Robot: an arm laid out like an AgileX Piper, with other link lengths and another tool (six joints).
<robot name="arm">
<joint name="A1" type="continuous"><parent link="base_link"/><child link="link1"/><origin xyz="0 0 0.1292"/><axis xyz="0 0 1"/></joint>
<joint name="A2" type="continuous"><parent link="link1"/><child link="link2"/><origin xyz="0 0 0"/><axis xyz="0 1 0"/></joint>
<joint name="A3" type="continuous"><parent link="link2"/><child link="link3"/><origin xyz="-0.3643 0 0.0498"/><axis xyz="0 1 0"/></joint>
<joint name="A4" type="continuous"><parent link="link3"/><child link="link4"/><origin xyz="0.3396 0 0.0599"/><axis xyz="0.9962 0 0.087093"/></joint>
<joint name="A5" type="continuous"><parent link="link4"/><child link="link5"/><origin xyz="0 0 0"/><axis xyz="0 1 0"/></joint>
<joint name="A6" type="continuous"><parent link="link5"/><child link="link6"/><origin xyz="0.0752 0 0.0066"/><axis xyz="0.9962 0 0.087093"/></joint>
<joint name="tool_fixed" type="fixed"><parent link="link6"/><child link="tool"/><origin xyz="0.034 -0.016 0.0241" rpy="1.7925 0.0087 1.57"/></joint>
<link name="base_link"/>
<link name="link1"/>
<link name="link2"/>
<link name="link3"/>
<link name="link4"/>
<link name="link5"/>
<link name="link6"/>
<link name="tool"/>
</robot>
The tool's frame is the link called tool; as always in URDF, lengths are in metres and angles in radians. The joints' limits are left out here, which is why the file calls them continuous.
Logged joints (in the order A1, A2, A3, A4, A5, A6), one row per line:
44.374 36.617 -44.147 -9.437 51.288 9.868
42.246 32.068 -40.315 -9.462 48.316 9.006
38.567 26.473 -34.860 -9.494 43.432 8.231
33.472 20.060 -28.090 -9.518 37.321 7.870
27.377 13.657 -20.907 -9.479 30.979 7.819
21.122 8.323 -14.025 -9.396 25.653 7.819
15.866 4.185 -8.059 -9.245 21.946 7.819
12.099 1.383 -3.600 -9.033 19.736 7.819
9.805 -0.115 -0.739 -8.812 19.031 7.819
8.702 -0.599 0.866 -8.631 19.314 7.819
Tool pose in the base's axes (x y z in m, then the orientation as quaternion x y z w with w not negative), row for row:
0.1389 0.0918 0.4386 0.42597 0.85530 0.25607 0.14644
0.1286 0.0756 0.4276 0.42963 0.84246 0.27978 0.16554
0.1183 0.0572 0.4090 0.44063 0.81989 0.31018 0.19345
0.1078 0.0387 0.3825 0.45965 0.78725 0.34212 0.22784
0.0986 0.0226 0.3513 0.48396 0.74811 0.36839 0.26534
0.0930 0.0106 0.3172 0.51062 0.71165 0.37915 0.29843
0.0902 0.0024 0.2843 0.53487 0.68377 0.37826 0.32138
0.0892 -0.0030 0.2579 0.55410 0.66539 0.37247 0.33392
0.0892 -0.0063 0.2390 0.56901 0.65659 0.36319 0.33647
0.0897 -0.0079 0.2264 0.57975 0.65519 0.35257 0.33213
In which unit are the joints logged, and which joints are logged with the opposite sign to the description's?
The joints are logged in degrees. Opposite sign: none.
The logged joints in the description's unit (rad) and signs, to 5 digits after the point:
0.77447 0.63909 -0.77051 -0.16471 0.89514 0.17223
0.73733 0.55969 -0.70363 -0.16514 0.84327 0.15718
0.67312 0.46204 -0.60842 -0.16570 0.75803 0.14366
0.58420 0.35011 -0.49026 -0.16612 0.65137 0.13736
0.47782 0.23836 -0.36490 -0.16544 0.54069 0.13647
0.36865 0.14526 -0.24478 -0.16399 0.44773 0.13647
0.27691 0.07304 -0.14066 -0.16136 0.38303 0.13647
0.21117 0.02414 -0.06283 -0.15766 0.34446 0.13647
0.17113 -0.00201 -0.01290 -0.15380 0.33215 0.13647
0.15188 -0.01045 0.01511 -0.15064 0.33709 0.13647

